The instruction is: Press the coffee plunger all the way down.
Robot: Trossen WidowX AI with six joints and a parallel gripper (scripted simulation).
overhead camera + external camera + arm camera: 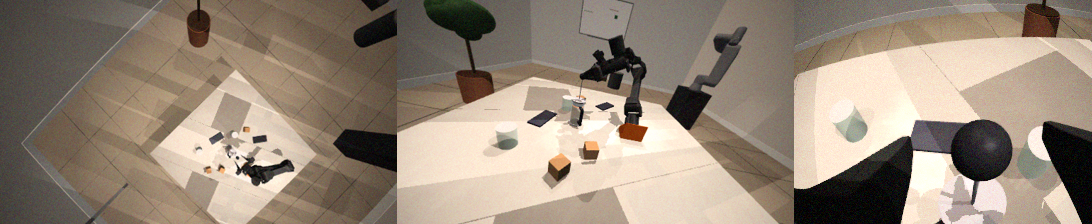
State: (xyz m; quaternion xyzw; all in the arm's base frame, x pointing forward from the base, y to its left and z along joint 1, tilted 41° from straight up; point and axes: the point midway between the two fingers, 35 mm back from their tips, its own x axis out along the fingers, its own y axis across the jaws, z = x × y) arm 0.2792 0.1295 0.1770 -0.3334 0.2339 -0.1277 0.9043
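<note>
Right now the glass coffee press is 10 mm behind my gripper tip, 20 mm to the left of it and 130 mm below it.
</note>
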